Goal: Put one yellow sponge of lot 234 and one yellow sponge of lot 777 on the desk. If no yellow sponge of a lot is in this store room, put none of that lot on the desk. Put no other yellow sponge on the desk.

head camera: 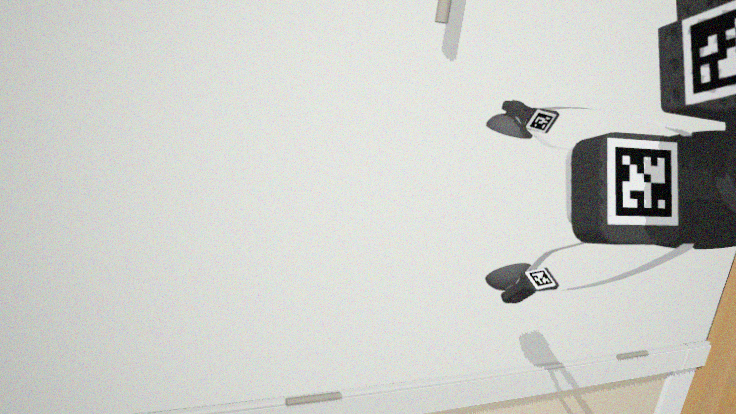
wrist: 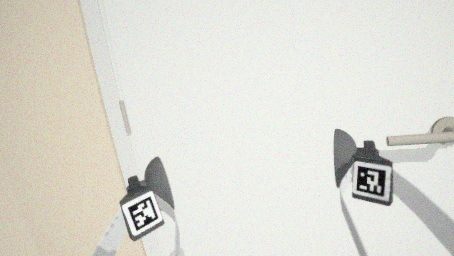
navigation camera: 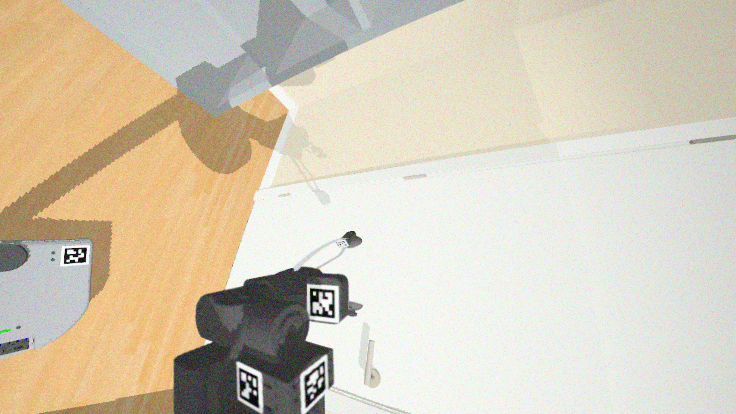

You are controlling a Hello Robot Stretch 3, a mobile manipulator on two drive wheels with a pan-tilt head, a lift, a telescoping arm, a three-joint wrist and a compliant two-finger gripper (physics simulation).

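Seen in the pictures: gripper, fingertip midpoint: (head camera: 495, 202) (wrist: 248, 163) (navigation camera: 357, 271); robot's base at its link origin: (navigation camera: 6, 255).
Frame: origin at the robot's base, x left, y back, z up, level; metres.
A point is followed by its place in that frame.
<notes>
My gripper (head camera: 507, 201) @[x -0.417, y 0.027, z 1.009 m] (navigation camera: 354, 273) @[x -0.417, y 0.027, z 1.009 m] (wrist: 248, 163) @[x -0.417, y 0.027, z 1.009 m] is open, with its two fingertips wide apart and no object between them. It is in front of a large white door (head camera: 257, 205) @[x -0.766, y 0.037, z 1.140 m] (navigation camera: 514, 283) @[x -0.742, y 0.105, z 1.328 m] (wrist: 250, 75) @[x -0.755, y 0.071, z 1.076 m]. No yellow sponge and no desk show in the head, navigation or wrist views, and no lot number can be read.
The door has a lever handle (head camera: 442, 10) @[x -0.625, y 0.296, z 0.930 m] (navigation camera: 369, 363) @[x -0.609, y 0.340, z 0.929 m] (wrist: 415, 139) @[x -0.615, y 0.320, z 0.927 m] and hinges. A beige wall (navigation camera: 437, 102) @[x -1.029, y -0.657, z 1.115 m] (wrist: 45, 125) @[x -1.023, y -0.641, z 1.035 m] adjoins its hinge side. Wooden floor (head camera: 715, 370) @[x -0.853, y -0.332, z 0.000 m] (navigation camera: 169, 267) @[x -0.441, y 0.090, z 0.000 m] lies around my base (navigation camera: 46, 293) @[x -0.077, y 0.106, z 0.160 m]. A grey-blue surface (navigation camera: 169, 41) @[x -0.331, y -0.942, z 0.076 m] with shadows is at the navigation view's top.
</notes>
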